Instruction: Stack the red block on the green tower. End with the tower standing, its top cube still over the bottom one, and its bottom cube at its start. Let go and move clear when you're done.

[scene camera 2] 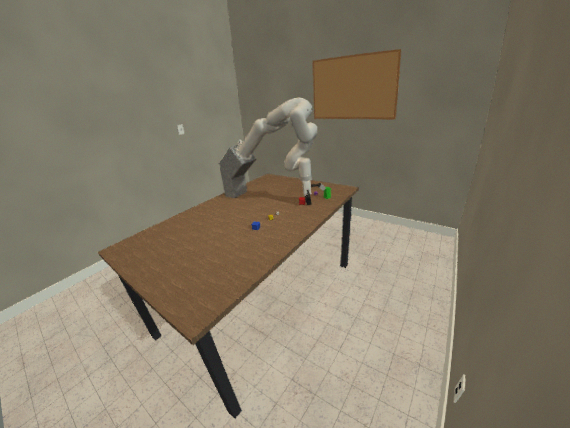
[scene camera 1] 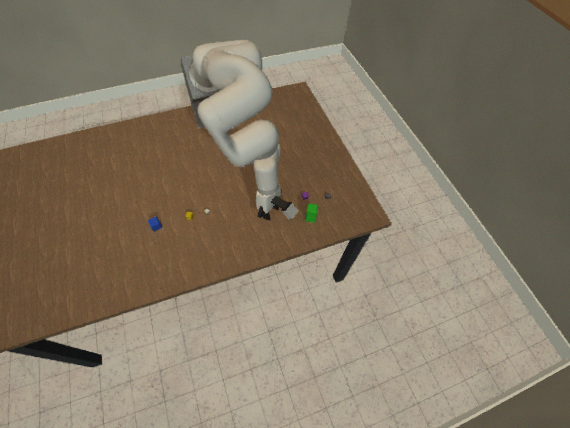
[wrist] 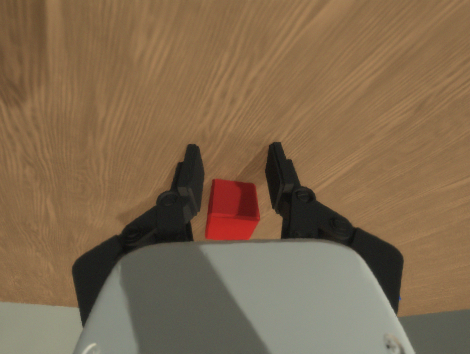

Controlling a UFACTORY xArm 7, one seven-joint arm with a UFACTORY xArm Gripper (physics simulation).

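Places are measured from the arm's base along level axes (x left, y down, z back), in metres.
Where they show: gripper, fingertip midpoint: (scene camera 2: 308,203) (scene camera 1: 271,213) (wrist: 234,158); arm's base, link origin: (scene camera 2: 243,153).
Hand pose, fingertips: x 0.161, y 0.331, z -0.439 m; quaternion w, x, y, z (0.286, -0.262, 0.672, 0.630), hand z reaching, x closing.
Things, the pixels of their top centre, and the offset from my fingertips.
- red block, top centre: (wrist: 230,230) (scene camera 2: 302,198) dx -0.027, dy -0.038, dz +0.032 m
- green tower, top centre: (scene camera 1: 312,208) (scene camera 2: 327,187) dx +0.149, dy -0.075, dz -0.049 m
- small purple object, top centre: (scene camera 1: 305,194) (scene camera 2: 315,191) dx +0.151, dy -0.022, dz +0.050 m
- white piece, top centre: (scene camera 1: 206,210) (scene camera 2: 277,212) dx -0.244, dy -0.015, dz +0.051 m
- yellow cube, top centre: (scene camera 1: 188,214) (scene camera 2: 270,215) dx -0.313, dy -0.024, dz +0.040 m
- blue cube, top centre: (scene camera 1: 153,221) (scene camera 2: 255,223) dx -0.442, dy -0.035, dz +0.024 m
The red block (scene camera 2: 302,201) (wrist: 232,210) sits on the table beside my gripper in scene camera 2; it does not show in scene camera 1, where the arm hides it. My gripper (scene camera 1: 264,214) (scene camera 2: 308,199) (wrist: 234,158) is low over the table and partly open. In the wrist view the block lies between the two fingers, set back from the fingertips toward the palm, with a gap on each side. The green tower (scene camera 1: 312,213) (scene camera 2: 327,193) stands upright close by, to the right of the gripper in both scene views.
A small purple object (scene camera 1: 305,195) (scene camera 2: 316,193) and a dark grey one (scene camera 1: 328,196) lie near the tower. A white piece (scene camera 1: 207,211) (scene camera 2: 277,213), a yellow cube (scene camera 1: 189,215) (scene camera 2: 270,217) and a blue cube (scene camera 1: 155,224) (scene camera 2: 255,226) lie left of the gripper.
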